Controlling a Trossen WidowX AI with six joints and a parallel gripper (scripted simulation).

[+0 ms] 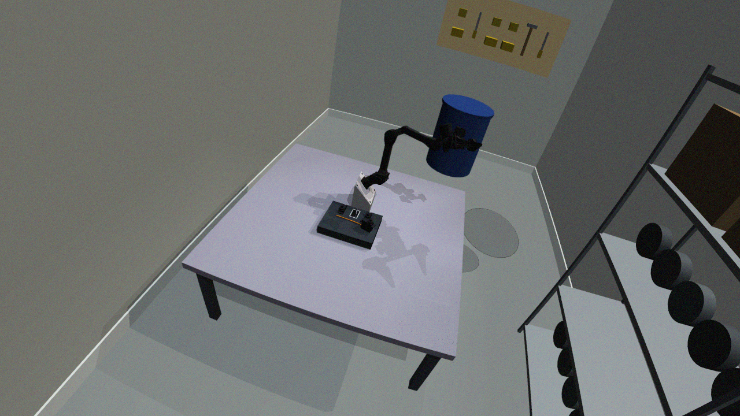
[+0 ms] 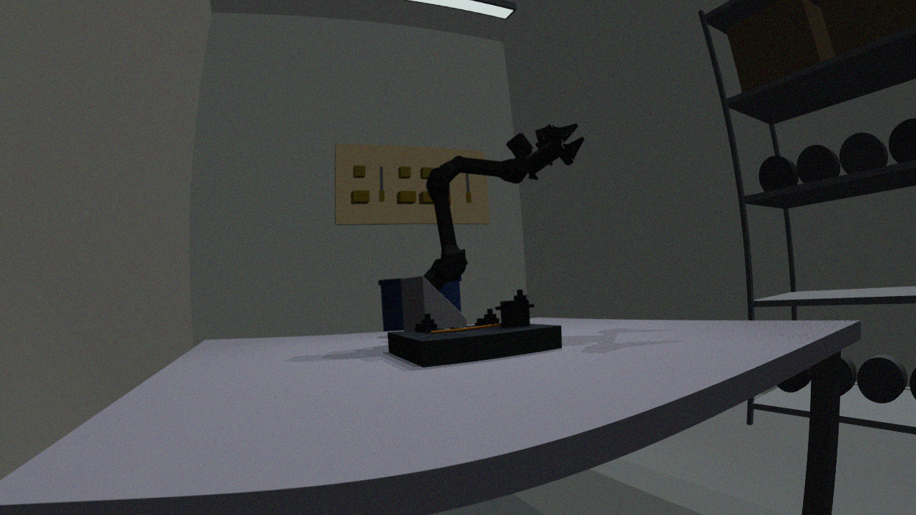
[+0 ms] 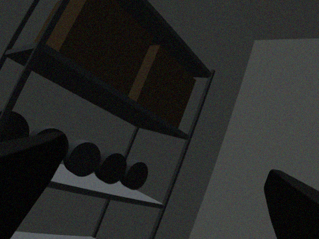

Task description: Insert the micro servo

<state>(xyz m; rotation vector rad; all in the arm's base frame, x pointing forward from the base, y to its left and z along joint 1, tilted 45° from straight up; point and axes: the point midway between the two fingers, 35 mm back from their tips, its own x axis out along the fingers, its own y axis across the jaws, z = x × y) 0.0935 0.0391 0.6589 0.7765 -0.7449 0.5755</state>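
Now: gripper tip 24 cm short of the dark deck, 49 cm to the left of it and 58 cm above it.
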